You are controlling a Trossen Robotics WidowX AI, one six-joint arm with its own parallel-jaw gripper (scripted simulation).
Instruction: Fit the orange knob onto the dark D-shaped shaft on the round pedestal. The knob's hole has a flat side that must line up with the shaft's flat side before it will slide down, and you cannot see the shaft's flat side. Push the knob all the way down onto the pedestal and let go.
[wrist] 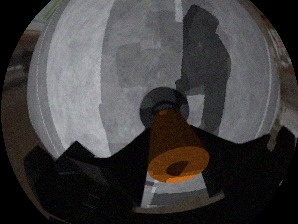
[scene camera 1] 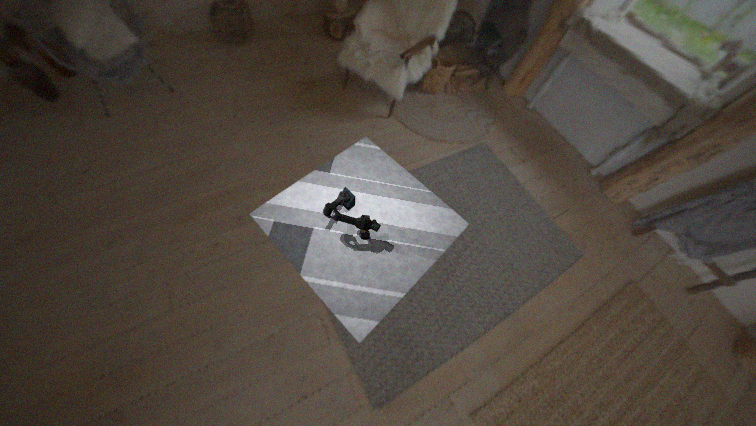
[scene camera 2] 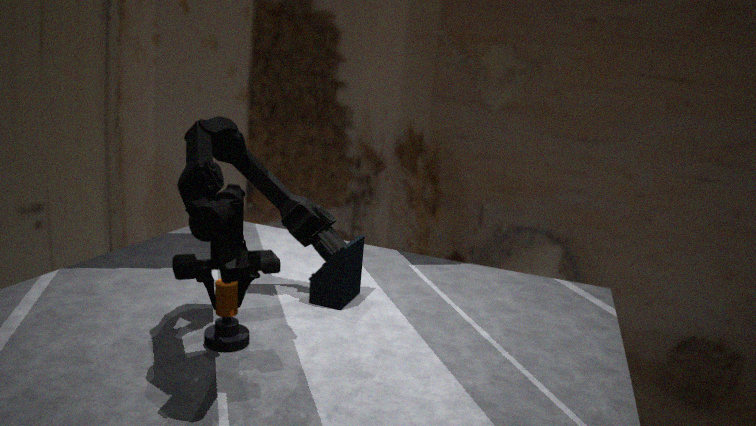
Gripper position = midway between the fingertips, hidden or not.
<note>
I see my gripper (scene camera 2: 226, 308), an orange knob (scene camera 2: 226, 294) and a dark round pedestal (scene camera 2: 226, 335).
My gripper shows as well in the wrist view (wrist: 169, 130). The dark round pedestal shows as well in the wrist view (wrist: 160, 99).
</note>
